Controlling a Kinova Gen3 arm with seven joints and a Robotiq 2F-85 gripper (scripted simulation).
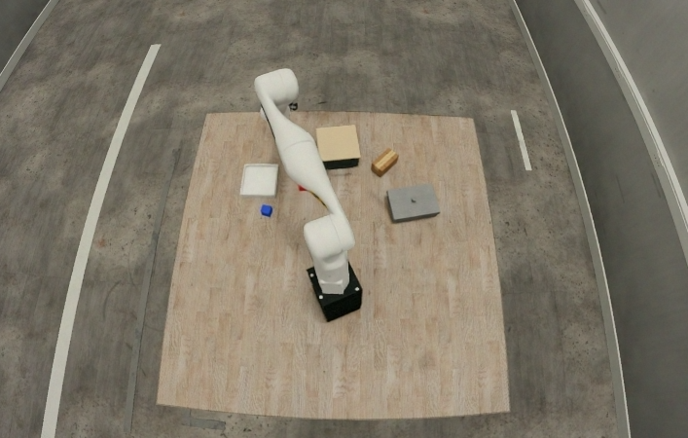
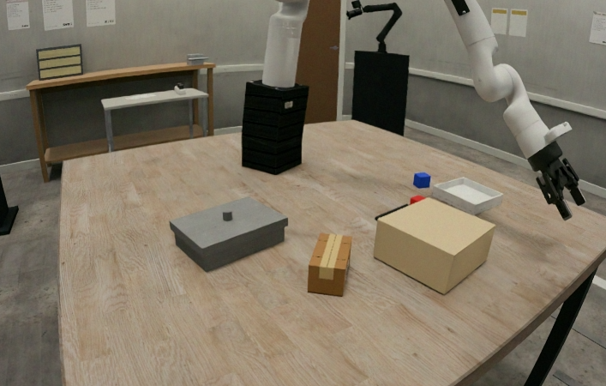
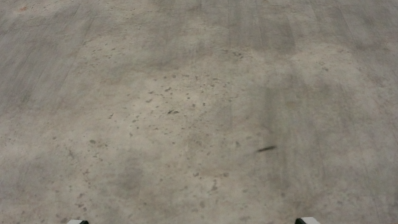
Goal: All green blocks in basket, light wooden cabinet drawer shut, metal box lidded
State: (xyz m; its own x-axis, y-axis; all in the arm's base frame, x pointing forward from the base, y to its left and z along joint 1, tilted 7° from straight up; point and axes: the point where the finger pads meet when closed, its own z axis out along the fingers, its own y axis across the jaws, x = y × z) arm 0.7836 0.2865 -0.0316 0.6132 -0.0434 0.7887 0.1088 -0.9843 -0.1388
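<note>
Right now the lid is 570 mm to the right of my hand, 400 mm behind it and 70 mm below it. Also, from my hand: light wooden cabinet: 260 mm to the right, 170 mm behind, 80 mm below; white basket: 320 mm behind, 100 mm below, 60 mm to the left; drawer: 260 mm to the right, 180 mm behind, 80 mm below.
</note>
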